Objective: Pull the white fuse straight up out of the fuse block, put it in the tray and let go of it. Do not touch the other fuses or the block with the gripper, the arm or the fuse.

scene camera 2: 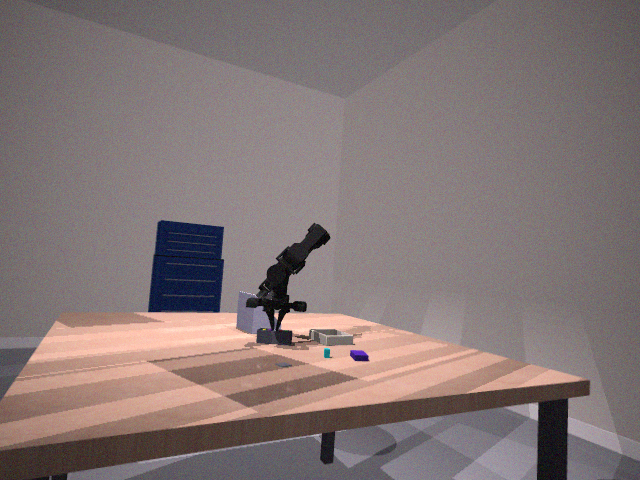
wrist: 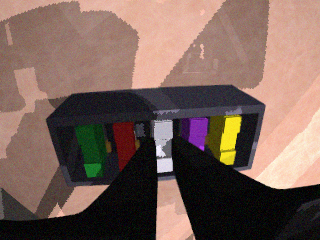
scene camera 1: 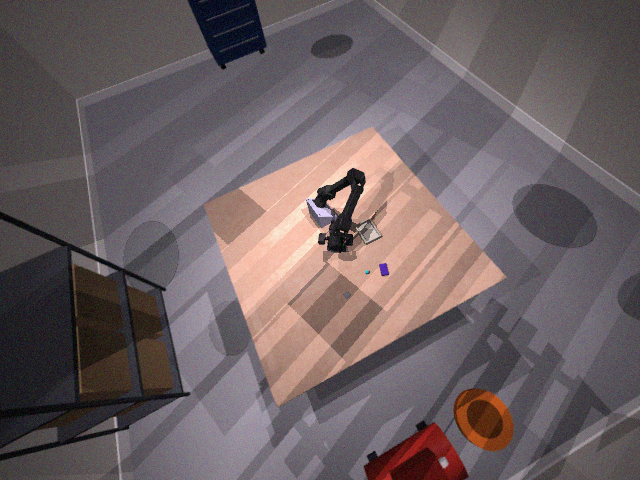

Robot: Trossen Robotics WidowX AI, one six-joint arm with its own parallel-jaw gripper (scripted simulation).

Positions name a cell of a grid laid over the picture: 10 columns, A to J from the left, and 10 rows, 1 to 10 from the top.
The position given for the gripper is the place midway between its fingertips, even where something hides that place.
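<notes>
The gripper (scene camera 2: E7) is visible, and you'd see the gripper (wrist: F7) too. There's a white fuse (wrist: F6), and there's also a red fuse (wrist: D6) and a yellow fuse (wrist: G6).
</notes>
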